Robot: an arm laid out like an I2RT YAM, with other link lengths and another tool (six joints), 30 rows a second.
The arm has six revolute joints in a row. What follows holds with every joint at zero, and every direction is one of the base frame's.
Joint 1 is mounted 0.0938 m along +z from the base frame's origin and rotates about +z.
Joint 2 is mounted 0.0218 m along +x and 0.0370 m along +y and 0.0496 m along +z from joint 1 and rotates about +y.
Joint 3 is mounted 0.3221 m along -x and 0.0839 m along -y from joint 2 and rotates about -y.
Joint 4 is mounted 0.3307 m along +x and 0.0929 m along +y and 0.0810 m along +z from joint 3 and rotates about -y.
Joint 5 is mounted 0.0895 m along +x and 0.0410 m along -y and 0.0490 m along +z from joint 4 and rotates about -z.
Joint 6 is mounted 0.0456 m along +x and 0.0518 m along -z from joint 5 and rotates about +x.
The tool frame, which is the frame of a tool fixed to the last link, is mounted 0.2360 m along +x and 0.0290 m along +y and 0.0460 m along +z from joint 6; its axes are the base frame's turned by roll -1.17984, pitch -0.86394 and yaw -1.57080 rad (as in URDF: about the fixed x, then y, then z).
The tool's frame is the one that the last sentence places.
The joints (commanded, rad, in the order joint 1, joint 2, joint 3, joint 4, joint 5, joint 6), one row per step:
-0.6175, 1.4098, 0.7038, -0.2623, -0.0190, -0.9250
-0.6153, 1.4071, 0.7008, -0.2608, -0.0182, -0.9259
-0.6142, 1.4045, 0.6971, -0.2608, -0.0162, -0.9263
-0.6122, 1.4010, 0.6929, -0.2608, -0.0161, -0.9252
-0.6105, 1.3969, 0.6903, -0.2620, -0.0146, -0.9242
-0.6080, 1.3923, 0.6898, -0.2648, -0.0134, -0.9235
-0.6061, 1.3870, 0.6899, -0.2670, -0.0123, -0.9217
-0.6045, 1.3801, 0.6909, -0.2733, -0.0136, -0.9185
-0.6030, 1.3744, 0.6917, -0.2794, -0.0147, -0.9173
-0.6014, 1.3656, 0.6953, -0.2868, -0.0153, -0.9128
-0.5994, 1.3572, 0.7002, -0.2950, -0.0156, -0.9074
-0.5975, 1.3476, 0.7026, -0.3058, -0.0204, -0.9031
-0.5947, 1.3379, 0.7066, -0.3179, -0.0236, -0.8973
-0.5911, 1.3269, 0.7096, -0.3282, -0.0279, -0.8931
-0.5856, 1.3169, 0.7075, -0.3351, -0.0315, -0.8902
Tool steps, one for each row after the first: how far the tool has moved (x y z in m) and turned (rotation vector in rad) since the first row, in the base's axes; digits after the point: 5 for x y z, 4 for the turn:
-0.00008, 0.00109, -0.00005, -0.0017, -0.0003, 0.0025
-0.00120, 0.00185, -0.00086, -0.0026, 0.0017, 0.0028
-0.00189, 0.00348, -0.00138, -0.0017, 0.0019, 0.0038
-0.00248, 0.00437, -0.00113, -0.0024, 0.0021, 0.0038
-0.00242, 0.00538, 0.00010, -0.0036, 0.0014, 0.0051
-0.00199, 0.00581, 0.00212, -0.0054, -0.0013, 0.0049
-0.00178, 0.00703, 0.00463, -0.0039, -0.0042, 0.0046
-0.00186, 0.00833, 0.00645, -0.0028, -0.0055, 0.0057
-0.00085, 0.00874, 0.01095, -0.0031, -0.0113, 0.0040
0.00042, 0.00910, 0.01580, -0.0031, -0.0173, 0.0017
0.00075, 0.01159, 0.01950, 0.0015, -0.0218, 0.0029
0.00133, 0.01386, 0.02378, 0.0056, -0.0264, 0.0028
0.00233, 0.01670, 0.02852, 0.0086, -0.0327, 0.0055
0.00249, 0.02094, 0.03072, 0.0120, -0.0360, 0.0107

